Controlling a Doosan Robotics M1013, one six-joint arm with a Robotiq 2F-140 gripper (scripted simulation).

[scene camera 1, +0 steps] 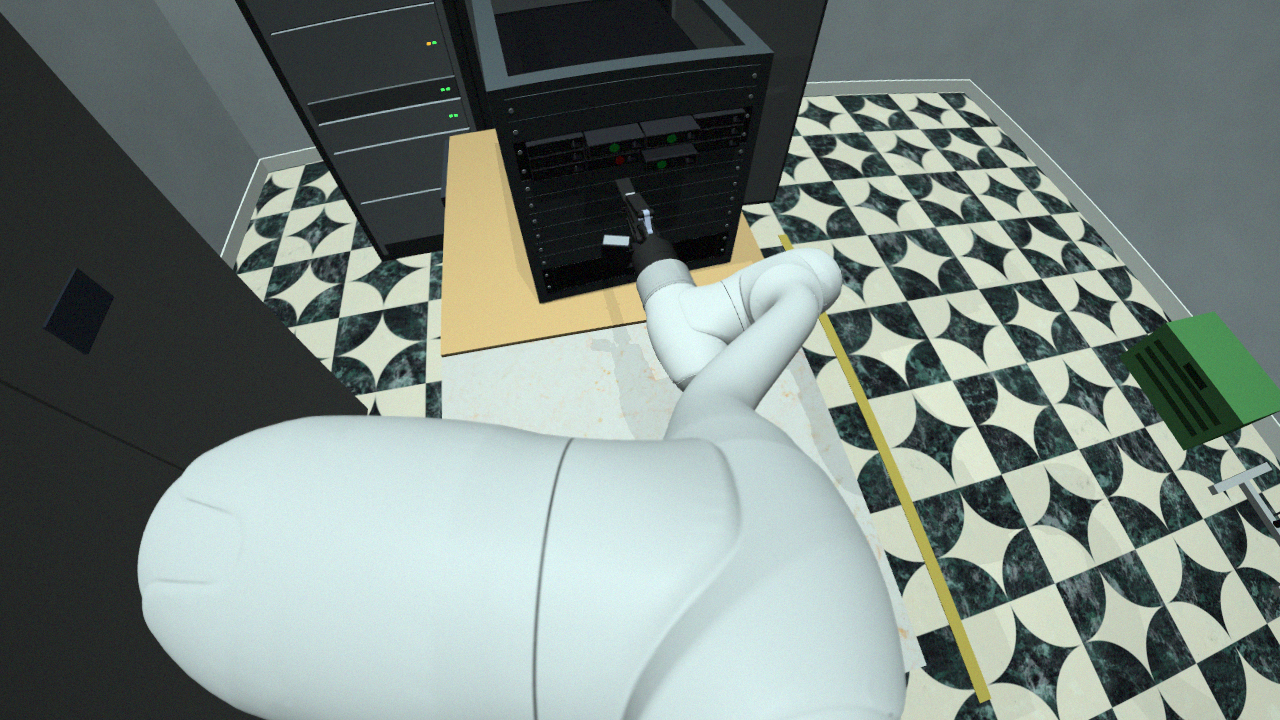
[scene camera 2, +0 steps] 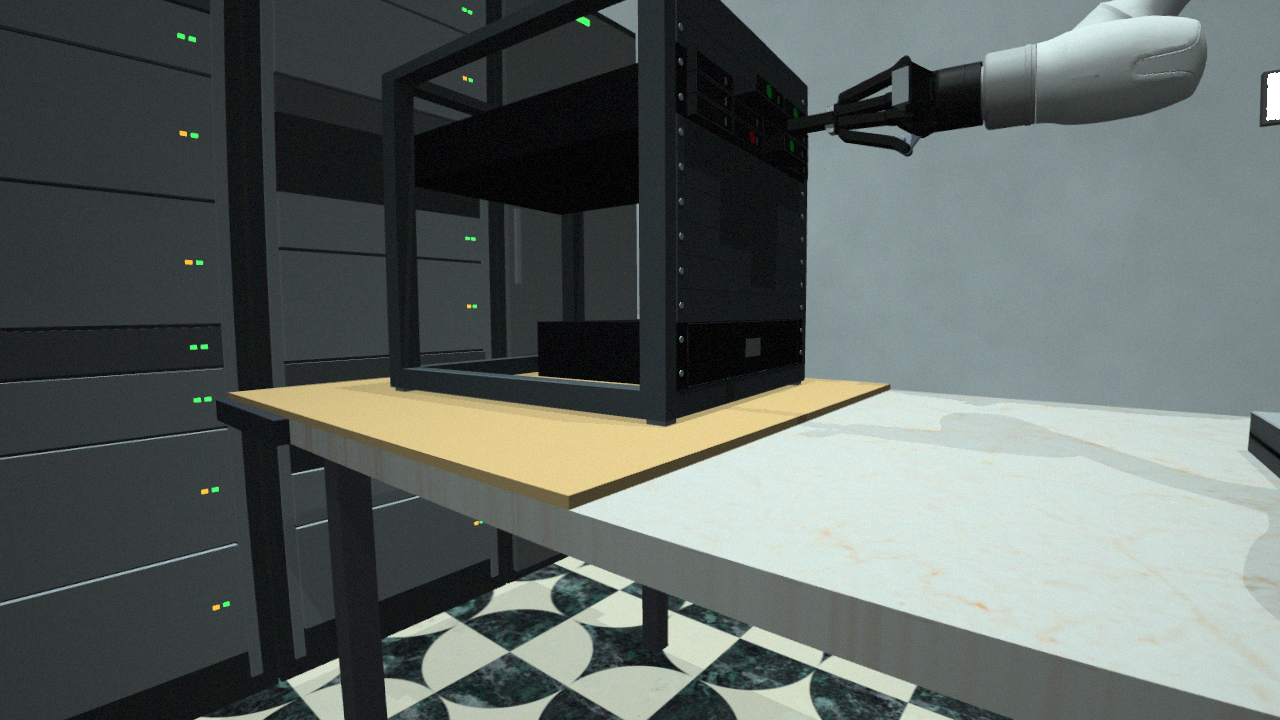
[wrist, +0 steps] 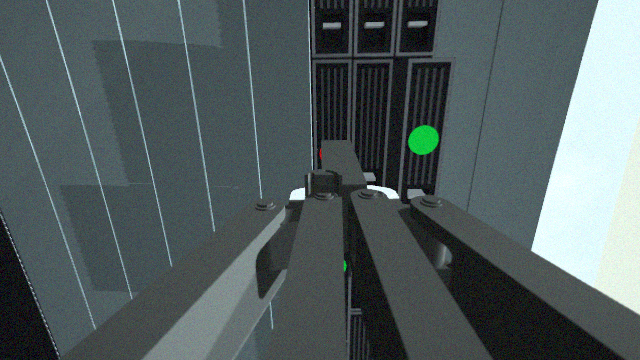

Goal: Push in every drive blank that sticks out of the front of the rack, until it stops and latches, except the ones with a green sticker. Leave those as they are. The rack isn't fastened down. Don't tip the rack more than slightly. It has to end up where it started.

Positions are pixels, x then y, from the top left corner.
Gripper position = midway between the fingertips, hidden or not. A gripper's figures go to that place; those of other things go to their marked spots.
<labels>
My gripper (scene camera 2: 790, 127): 0.91 m from the lens. A black rack (scene camera 2: 713, 216): 0.83 m from the lens.
</labels>
